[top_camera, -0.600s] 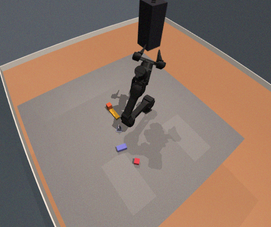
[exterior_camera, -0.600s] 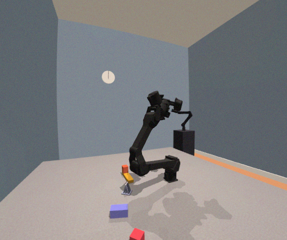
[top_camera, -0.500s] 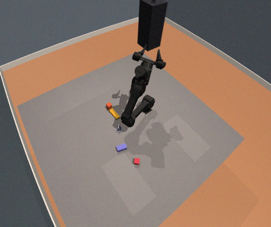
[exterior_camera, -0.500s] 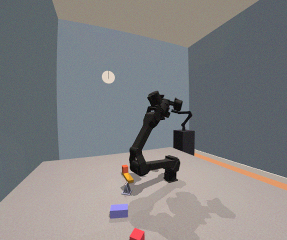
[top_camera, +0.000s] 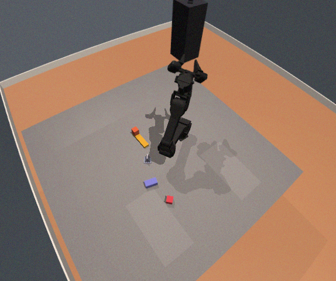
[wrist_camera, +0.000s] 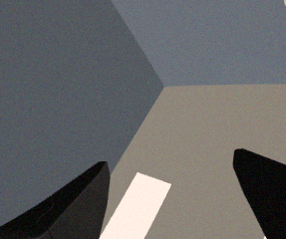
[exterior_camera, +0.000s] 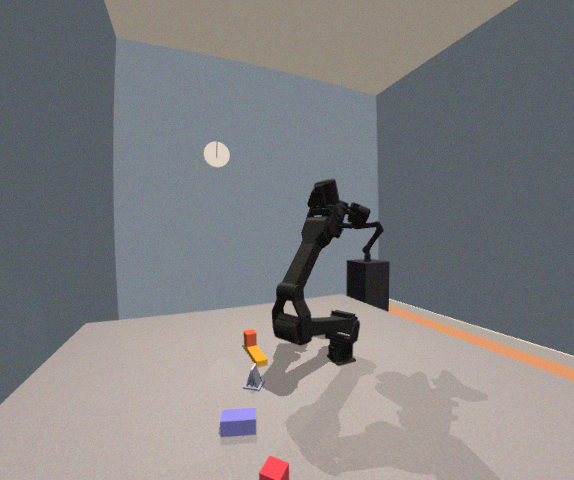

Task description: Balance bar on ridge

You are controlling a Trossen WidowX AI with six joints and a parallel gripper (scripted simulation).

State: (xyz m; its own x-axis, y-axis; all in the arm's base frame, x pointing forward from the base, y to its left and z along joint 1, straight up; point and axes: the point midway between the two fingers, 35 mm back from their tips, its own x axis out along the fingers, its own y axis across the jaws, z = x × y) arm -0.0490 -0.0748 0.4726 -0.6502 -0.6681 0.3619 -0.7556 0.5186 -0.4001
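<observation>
Right now the bar is 30 cm ahead of my gripper tip, 5 cm to the right of it and 46 cm below it. Round my gripper tip: red cube 39 cm ahead, 39 cm to the left, 47 cm below; ridge 35 cm ahead, 12 cm to the left, 44 cm below; purple block 41 cm ahead, 25 cm to the left, 47 cm below.
</observation>
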